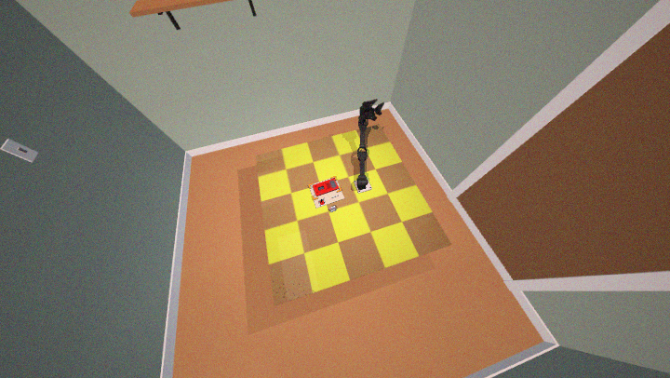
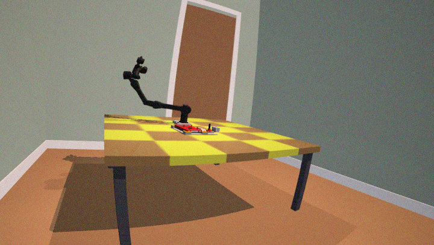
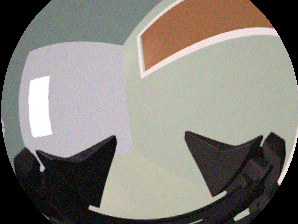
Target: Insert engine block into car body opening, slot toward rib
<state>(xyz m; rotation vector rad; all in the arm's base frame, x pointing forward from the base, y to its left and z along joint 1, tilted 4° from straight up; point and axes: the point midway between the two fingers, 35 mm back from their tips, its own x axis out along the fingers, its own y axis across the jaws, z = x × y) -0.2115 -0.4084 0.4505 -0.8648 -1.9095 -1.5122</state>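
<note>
Right now my gripper tip is 48 cm short of the grey engine block, 56 cm to the right of it and 50 cm above it.
</note>
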